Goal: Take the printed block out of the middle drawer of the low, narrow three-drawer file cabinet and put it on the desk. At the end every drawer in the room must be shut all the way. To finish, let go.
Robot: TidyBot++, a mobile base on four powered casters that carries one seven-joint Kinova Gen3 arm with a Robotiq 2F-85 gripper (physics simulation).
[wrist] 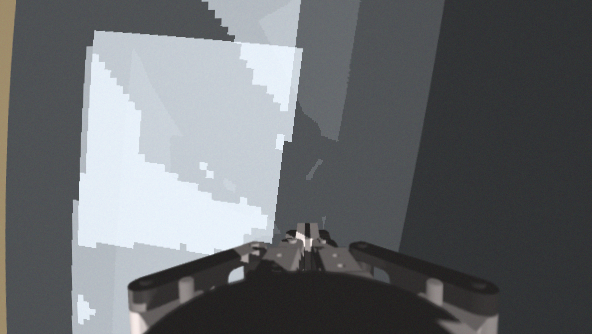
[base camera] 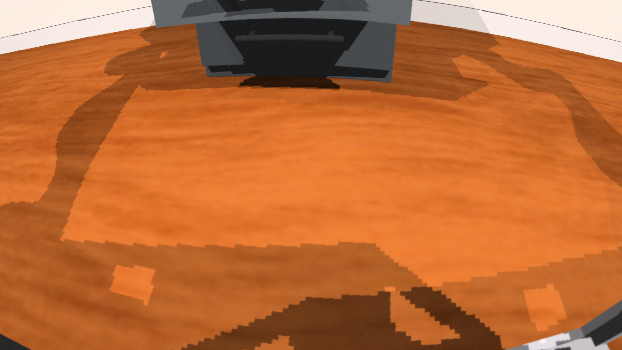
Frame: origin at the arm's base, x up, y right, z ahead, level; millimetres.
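Seen in the pictures: gripper, between the fingertips: point(wrist: 307, 236).
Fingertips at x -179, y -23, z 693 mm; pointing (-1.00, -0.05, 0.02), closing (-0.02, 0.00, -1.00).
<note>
Offsets run from my fingertips to a thing's middle. "spot": to the spot under its first point. Level surfaces: height alone.
The grey file cabinet point(base camera: 215, 47) stands at the top centre of the base camera view, cut off by the frame's upper edge. Its low drawer front, with a bar handle {spot: dx -101, dy +10, dz +33 mm} point(base camera: 290, 38), sits back beneath a wider grey drawer point(base camera: 172, 14) that juts out over it. In the wrist view my gripper point(wrist: 307, 236) is shut with its fingertips together and nothing between them. It is over grey surfaces, beside the right edge of a pale, partly shadowed panel point(wrist: 200, 115). The printed block cannot be made out in either view. The desk cannot be identified.
The orange wooden floor {dx -217 mm} point(base camera: 320, 165) spreads in front of the cabinet, crossed by shadows. A white skirting point(base camera: 75, 32) runs along the wall behind. A dark area point(wrist: 510, 150) lies right in the wrist view, and a tan strip {spot: dx +2, dy +120, dz +222 mm} point(wrist: 7, 75) at its left edge.
</note>
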